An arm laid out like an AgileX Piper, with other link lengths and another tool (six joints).
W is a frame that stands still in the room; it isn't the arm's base.
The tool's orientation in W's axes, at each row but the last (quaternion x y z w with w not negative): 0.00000, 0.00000, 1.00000, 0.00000; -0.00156, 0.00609, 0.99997, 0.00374; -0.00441, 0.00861, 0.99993, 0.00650; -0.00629, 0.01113, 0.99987, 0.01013; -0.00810, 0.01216, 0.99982, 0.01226; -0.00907, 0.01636, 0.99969, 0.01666; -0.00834, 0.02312, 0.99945, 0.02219; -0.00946, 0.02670, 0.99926, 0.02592; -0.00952, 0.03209, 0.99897, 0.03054; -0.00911, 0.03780, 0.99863, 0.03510
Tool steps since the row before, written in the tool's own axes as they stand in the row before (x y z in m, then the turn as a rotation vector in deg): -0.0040, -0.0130, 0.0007, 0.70, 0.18, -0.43; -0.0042, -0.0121, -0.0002, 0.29, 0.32, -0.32; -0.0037, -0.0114, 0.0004, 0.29, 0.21, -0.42; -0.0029, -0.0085, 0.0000, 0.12, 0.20, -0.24; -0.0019, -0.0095, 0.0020, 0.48, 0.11, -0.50; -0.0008, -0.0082, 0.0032, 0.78, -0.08, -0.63; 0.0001, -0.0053, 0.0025, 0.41, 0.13, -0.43; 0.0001, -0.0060, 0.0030, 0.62, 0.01, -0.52; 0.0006, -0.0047, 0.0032, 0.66, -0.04, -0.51; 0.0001, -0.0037, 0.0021, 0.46, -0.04, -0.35
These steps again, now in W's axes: 0.0040, 0.0130, 0.0007, -0.70, -0.18, -0.43; 0.0043, 0.0121, -0.0003, -0.29, -0.32, -0.32; 0.0038, 0.0114, 0.0002, -0.29, -0.21, -0.42; 0.0031, 0.0084, -0.0002, -0.12, -0.20, -0.24; 0.0021, 0.0095, 0.0018, -0.47, -0.11, -0.51; 0.0010, 0.0083, 0.0029, -0.77, 0.08, -0.65; 0.0001, 0.0054, 0.0023, -0.41, -0.13, -0.43; 0.0002, 0.0062, 0.0027, -0.61, -0.01, -0.53; -0.0004, 0.0049, 0.0029, -0.65, 0.05, -0.53; 0.0001, 0.0038, 0.0018, -0.45, 0.05, -0.36
